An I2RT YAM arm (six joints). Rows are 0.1 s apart.
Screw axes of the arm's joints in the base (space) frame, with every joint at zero. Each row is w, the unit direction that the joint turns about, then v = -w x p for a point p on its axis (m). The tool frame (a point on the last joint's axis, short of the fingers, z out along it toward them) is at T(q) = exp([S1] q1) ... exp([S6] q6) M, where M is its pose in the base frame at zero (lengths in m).
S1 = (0, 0, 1, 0, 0, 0)
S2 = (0, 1, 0, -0.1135, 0, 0.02)
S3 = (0, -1, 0, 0.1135, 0, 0.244)
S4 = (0, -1, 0, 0.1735, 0, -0.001)
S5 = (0, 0, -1, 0, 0.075, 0)
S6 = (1, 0, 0, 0, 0.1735, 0)
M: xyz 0.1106 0 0.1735 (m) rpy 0 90 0 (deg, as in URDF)
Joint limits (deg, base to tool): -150..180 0..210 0..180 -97..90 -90..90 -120..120
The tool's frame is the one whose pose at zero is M.
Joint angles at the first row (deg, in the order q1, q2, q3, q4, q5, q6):
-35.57, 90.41, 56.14, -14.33, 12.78, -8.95
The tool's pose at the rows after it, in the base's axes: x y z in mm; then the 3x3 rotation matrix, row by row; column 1 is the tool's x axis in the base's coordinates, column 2 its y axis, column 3 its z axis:
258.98, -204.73, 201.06; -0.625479, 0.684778, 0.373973; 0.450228, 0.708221, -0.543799; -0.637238, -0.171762, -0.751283
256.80, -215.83, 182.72; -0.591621, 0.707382, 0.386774; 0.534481, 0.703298, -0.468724; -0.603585, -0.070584, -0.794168
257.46, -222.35, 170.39; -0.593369, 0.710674, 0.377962; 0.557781, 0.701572, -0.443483; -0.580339, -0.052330, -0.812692
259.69, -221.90, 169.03; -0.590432, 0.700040, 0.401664; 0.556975, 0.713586, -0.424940; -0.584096, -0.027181, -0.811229
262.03, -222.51, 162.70; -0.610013, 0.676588, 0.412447; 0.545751, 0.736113, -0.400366; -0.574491, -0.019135, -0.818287
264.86, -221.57, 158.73; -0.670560, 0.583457, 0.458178; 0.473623, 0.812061, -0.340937; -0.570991, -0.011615, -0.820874
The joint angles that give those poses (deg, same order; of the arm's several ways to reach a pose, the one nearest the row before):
-37.04, 91.26, 55.92, -14.85, 12.05, -1.02
-39.33, 94.59, 55.85, -14.37, 6.74, 2.22
-40.25, 97.14, 56.07, -13.65, 5.41, 2.44
-40.12, 97.49, 56.05, -12.95, 3.79, 2.61
-40.10, 98.74, 56.05, -12.29, 2.33, 1.41
-40.12, 99.55, 56.05, -11.73, -1.98, -4.01

